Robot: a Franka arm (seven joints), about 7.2 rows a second.
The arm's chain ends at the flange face. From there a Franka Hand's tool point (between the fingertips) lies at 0.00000 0.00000 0.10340 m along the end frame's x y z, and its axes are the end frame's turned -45 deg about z.
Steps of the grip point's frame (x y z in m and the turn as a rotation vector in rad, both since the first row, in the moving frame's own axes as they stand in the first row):
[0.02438 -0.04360 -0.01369 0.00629 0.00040 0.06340]
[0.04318 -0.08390 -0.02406 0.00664 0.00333 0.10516]
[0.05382 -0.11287 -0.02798 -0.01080 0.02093 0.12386]
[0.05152 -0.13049 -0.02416 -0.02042 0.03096 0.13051]
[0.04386 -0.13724 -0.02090 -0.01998 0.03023 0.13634]
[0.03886 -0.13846 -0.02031 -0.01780 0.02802 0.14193]
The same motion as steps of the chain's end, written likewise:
[-0.01318 -0.04757 -0.01369 0.00473 -0.00416 0.06340]
[-0.02859 -0.08912 -0.02406 0.00705 -0.00234 0.10516]
[-0.04411 -0.11727 -0.02795 0.00716 0.02244 0.12386]
[-0.05964 -0.12818 -0.02409 0.00745 0.03633 0.13051]
[-0.06974 -0.12756 -0.02083 0.00725 0.03550 0.13634]
[-0.07382 -0.12488 -0.02025 0.00723 0.03240 0.14193]

